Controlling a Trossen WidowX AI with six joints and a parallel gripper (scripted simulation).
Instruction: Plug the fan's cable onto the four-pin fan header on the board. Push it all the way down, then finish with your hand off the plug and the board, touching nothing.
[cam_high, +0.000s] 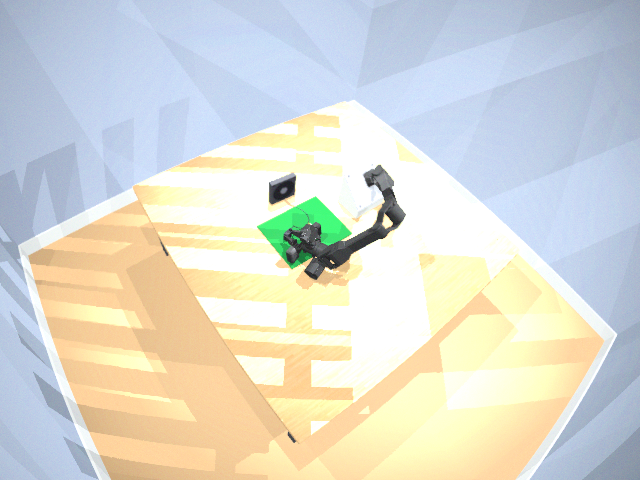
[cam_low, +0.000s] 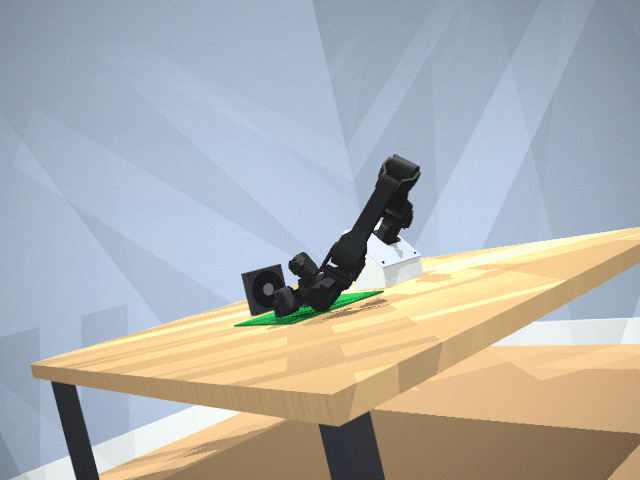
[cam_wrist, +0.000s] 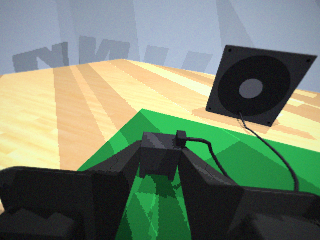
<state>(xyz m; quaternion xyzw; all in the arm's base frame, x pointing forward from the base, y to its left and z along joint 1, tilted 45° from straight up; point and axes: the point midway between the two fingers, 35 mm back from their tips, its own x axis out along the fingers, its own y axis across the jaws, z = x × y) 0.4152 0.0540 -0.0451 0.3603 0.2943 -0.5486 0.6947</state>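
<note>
My gripper tip is now 10 mm above the dark fan plug. Round my gripper tip: white four-pin header 110 mm behind, 30 mm below, 20 mm to the left; black fan 180 mm to the right, 120 mm behind, 30 mm above; green board 80 mm behind, 50 mm below, 10 mm to the left.
</note>
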